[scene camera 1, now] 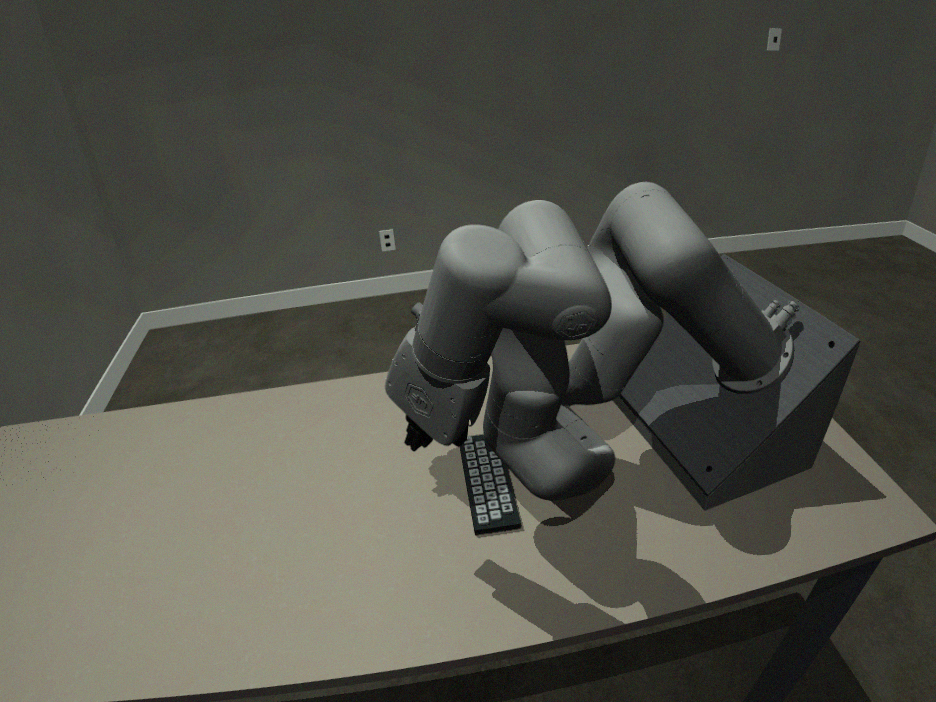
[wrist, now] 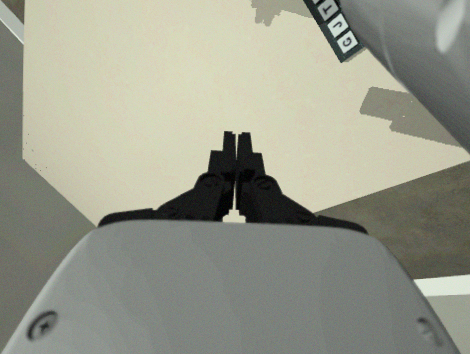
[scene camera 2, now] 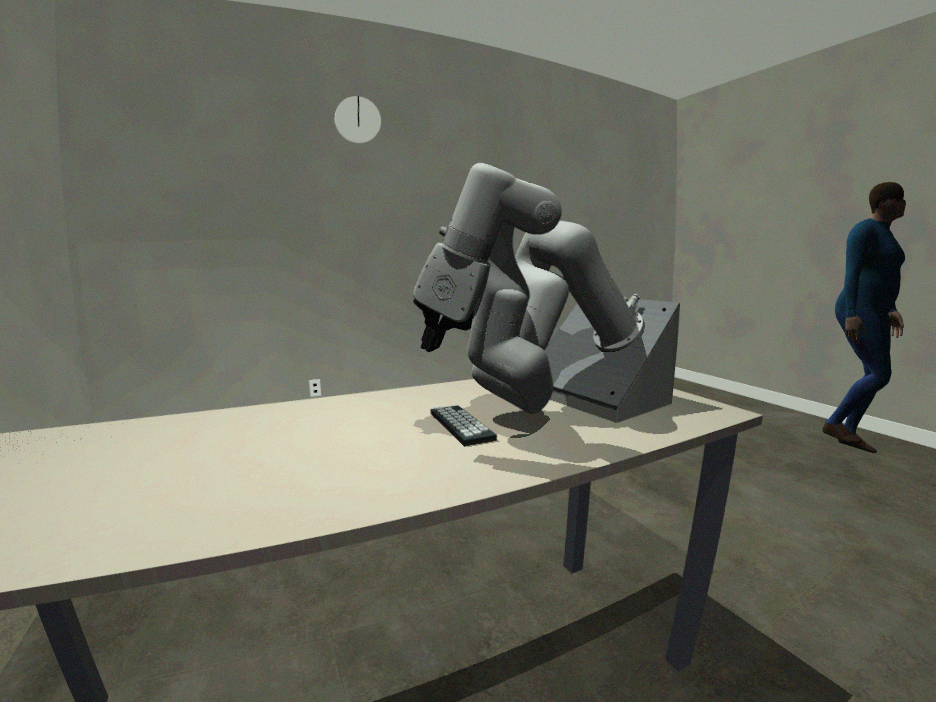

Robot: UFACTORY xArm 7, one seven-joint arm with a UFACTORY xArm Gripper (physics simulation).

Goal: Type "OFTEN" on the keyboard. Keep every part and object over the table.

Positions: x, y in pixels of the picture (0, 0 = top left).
Labels:
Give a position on a dark keyboard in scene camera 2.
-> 464, 427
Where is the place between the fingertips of the gripper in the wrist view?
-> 235, 151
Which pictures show the gripper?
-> Scene camera 1, the wrist view and scene camera 2: all of them.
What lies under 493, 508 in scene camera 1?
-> A dark keyboard.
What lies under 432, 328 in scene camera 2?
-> The gripper.

